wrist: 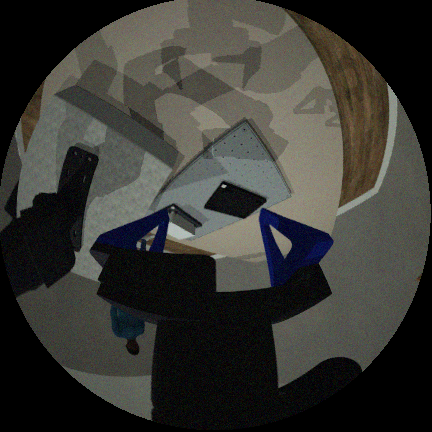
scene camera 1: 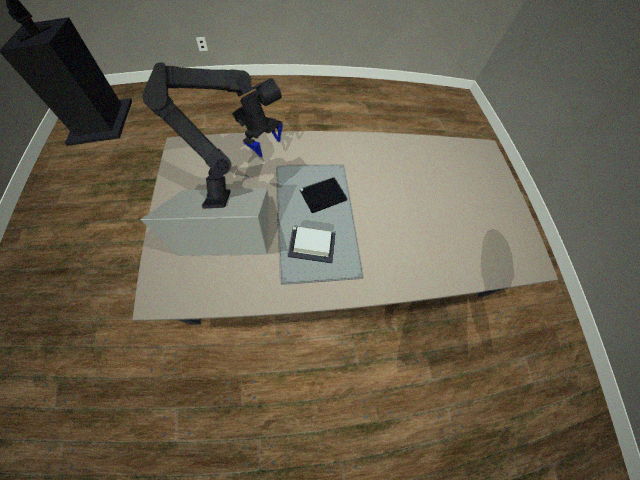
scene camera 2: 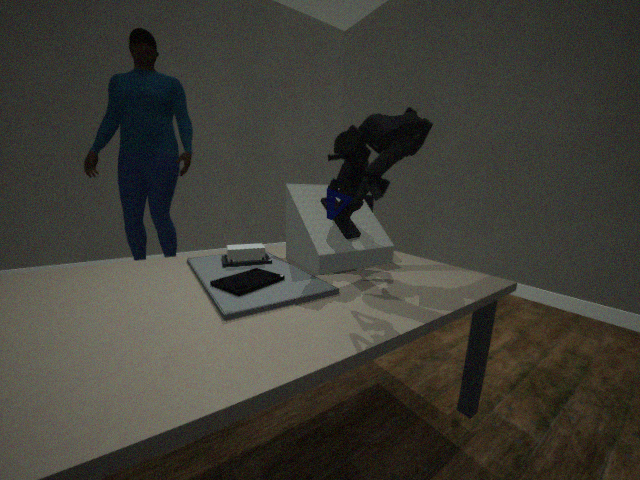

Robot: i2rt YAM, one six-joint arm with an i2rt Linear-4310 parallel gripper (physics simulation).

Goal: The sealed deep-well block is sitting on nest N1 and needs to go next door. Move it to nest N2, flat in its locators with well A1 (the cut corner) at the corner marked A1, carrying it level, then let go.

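Pixels of known places: gripper, fingertip midpoint: (wrist: 213, 213) (scene camera 1: 270, 149) (scene camera 2: 331, 217); arm's base, origin of the base link: (wrist: 70, 202) (scene camera 1: 217, 199) (scene camera 2: 339, 217).
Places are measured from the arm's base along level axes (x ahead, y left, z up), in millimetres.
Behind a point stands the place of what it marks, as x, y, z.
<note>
The white sealed block (scene camera 1: 313, 240) @(317, -141, -101) (scene camera 2: 246, 252) @(329, -98, -114) (wrist: 181, 229) @(324, -106, -101) sits in a dark nest (scene camera 1: 310, 258) @(302, -193, -144) (scene camera 2: 247, 264) @(334, -79, -151) on the grey-blue board. It looks flat. The other nest (scene camera 1: 323, 194) @(392, 77, -143) (scene camera 2: 247, 281) @(406, 102, -143) (wrist: 235, 200) @(378, 93, -143) is a black, empty tray on the same board, turned at an angle, with a small white mark at one corner. Nest labels and the block's cut corner are too small to read. My gripper (scene camera 1: 270, 148) @(191, 184, 26) (wrist: 213, 213) @(191, 184, 26) has blue fingers, wide open and empty. It hangs high above the table, off the board's far-left side in scene camera 1, apart from both nests.
The board (scene camera 1: 320, 273) @(332, -251, -155) (scene camera 2: 305, 295) @(313, 243, -155) (wrist: 245, 142) @(251, 223, -155) lies on the table (scene camera 1: 439, 206) @(923, -5, -168) (scene camera 2: 103, 372) @(713, 301, -168). The arm stands on a grey sloped pedestal (scene camera 1: 206, 235) @(-31, -136, 9) (scene camera 2: 302, 232) @(157, -13, -46) (wrist: 120, 180) @(87, 57, -57) beside the board. A person (scene camera 2: 147, 113) (wrist: 127, 322) stands beyond the table. A dark column (scene camera 1: 67, 77) stands behind it.
</note>
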